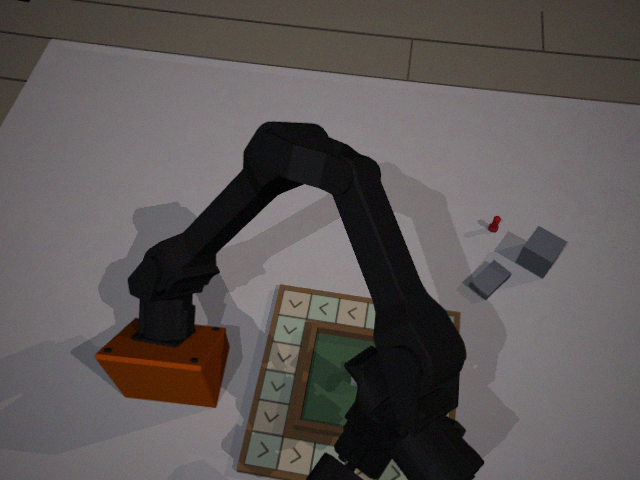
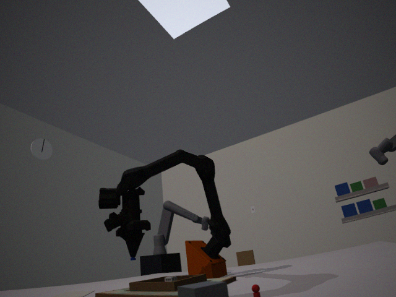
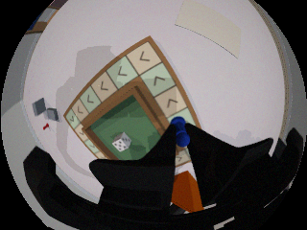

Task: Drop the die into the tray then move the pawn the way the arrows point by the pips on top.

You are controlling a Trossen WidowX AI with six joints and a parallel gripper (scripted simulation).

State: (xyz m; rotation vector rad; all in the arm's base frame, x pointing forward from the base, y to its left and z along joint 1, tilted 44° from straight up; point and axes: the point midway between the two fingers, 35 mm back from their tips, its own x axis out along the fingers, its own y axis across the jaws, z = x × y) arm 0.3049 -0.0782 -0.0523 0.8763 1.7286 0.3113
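The white die is 120 mm to the left of my gripper tip, 80 mm below it and 30 mm behind it. The rest, counted from my gripper tip: blue pawn 10 mm above; then green dice tray 110 mm to the left, 100 mm below, 30 mm behind; then beige card 170 mm to the right, 110 mm ahead, 100 mm below.
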